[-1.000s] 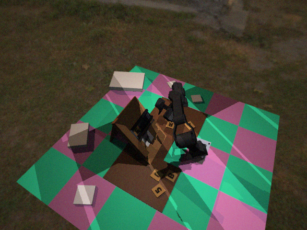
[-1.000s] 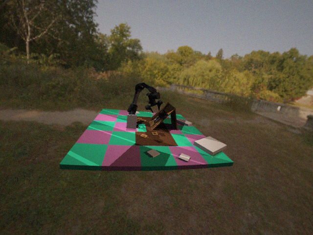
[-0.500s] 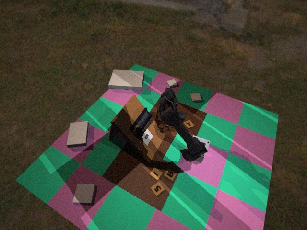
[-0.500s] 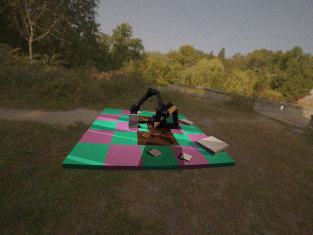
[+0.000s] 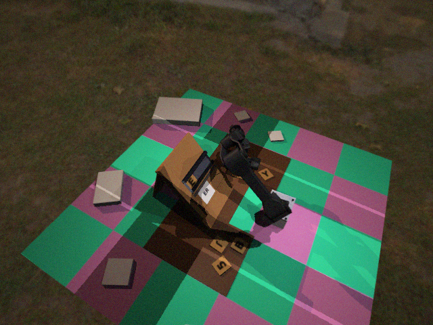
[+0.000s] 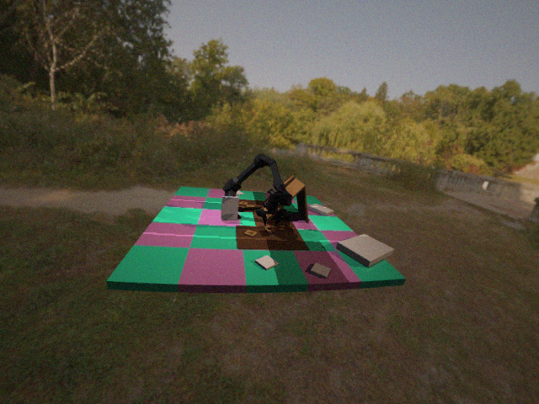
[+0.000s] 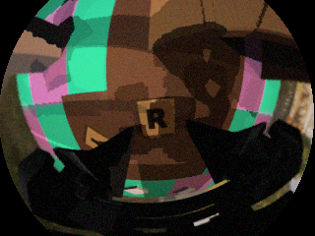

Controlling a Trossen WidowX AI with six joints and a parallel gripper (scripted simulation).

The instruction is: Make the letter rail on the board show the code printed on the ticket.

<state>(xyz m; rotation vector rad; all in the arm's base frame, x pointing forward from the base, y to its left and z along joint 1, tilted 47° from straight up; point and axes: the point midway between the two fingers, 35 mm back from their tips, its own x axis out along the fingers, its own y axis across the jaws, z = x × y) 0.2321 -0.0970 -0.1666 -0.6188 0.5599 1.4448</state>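
Now: the letter tile 30 mm below my gripper tip. The rest, counted from my gripper tip: white ticket 90 mm ahead, 220 mm to the left, 70 mm above; beige block 540 mm ahead, 320 mm to the left, 20 mm below.
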